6 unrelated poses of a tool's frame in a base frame.
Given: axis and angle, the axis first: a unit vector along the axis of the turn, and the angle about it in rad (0 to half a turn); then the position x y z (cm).
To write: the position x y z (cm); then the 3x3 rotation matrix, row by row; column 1 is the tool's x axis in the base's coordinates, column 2 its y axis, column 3 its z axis. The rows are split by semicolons. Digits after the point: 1 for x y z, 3 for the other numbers.
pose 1, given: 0.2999 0.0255 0.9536 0.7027 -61.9 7.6 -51.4
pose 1, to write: -61.9 7.6 -51.4; 0.784 -0.614 0.084; 0.618 0.763 -0.188; 0.051 0.200 0.979
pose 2, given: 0.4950 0.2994 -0.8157 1.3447 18.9 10.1 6.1
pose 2, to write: 18.9 10.1 6.1; 0.414 0.910 -0.021; -0.680 0.294 -0.672; -0.605 0.293 0.740
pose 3, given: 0.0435 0.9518 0.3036 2.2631 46.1 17.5 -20.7
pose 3, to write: 46.1 17.5 -20.7; -0.635 -0.166 0.754; 0.302 0.846 0.440; -0.711 0.507 -0.487
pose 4, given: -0.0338 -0.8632 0.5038 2.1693 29.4 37.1 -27.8
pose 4, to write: 29.4 37.1 -27.8; -0.562 -0.371 -0.740; 0.462 0.601 -0.652; 0.687 -0.708 -0.167
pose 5, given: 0.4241 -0.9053 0.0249 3.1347 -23.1 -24.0 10.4
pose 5, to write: -23.1 -24.0 10.4; -0.640 -0.768 0.015; -0.768 0.639 -0.048; 0.027 -0.042 -0.999
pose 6, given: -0.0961 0.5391 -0.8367 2.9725 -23.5 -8.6 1.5
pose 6, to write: -23.5 -8.6 1.5; -0.967 0.038 0.250; -0.244 -0.409 -0.880; 0.069 -0.912 0.405
